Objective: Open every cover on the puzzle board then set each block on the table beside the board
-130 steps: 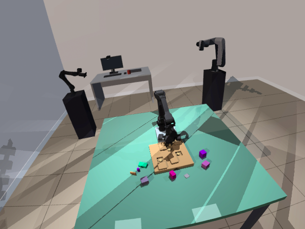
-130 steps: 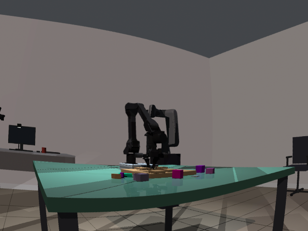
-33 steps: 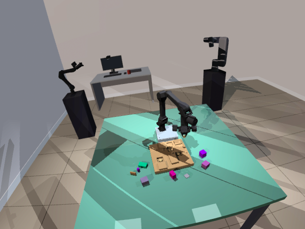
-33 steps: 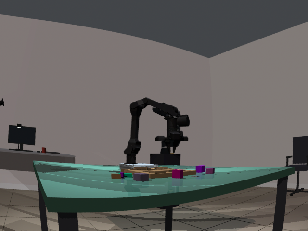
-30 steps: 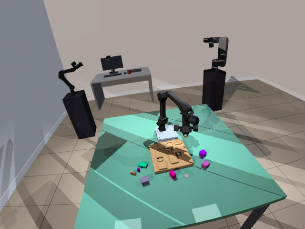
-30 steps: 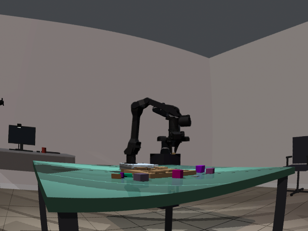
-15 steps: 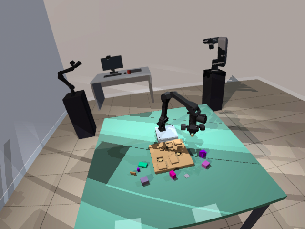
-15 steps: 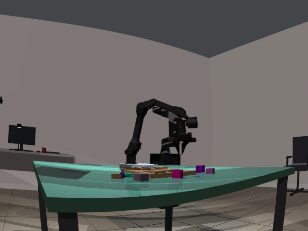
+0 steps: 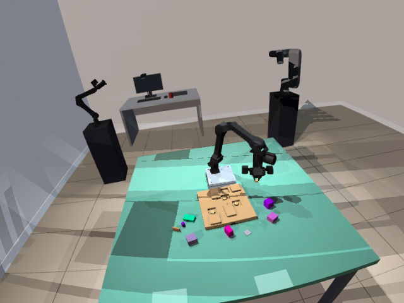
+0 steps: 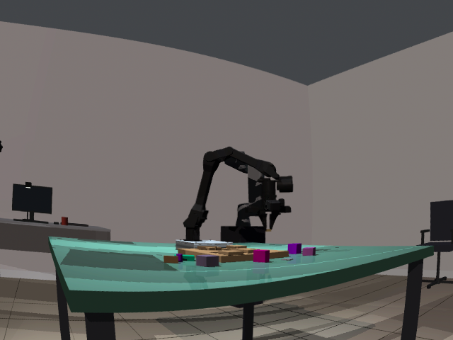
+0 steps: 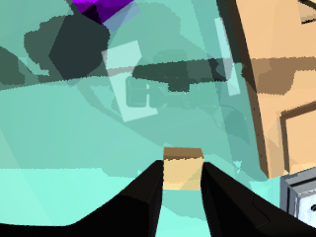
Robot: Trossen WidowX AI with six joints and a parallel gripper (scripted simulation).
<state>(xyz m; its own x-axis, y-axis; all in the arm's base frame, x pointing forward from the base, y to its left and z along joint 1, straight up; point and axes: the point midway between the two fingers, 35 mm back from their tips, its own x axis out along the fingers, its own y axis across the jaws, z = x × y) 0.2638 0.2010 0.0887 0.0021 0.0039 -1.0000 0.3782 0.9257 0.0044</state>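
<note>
The tan puzzle board is 5 cm ahead of my gripper tip, 22 cm to the right of it and 8 cm below it. The rest, counted from my gripper tip: grey tile (28 cm ahead, 17 cm to the right, 9 cm below); then magenta block (25 cm ahead, 27 cm to the right, 8 cm below); then green block (8 cm ahead, 45 cm to the right, 9 cm below).
</note>
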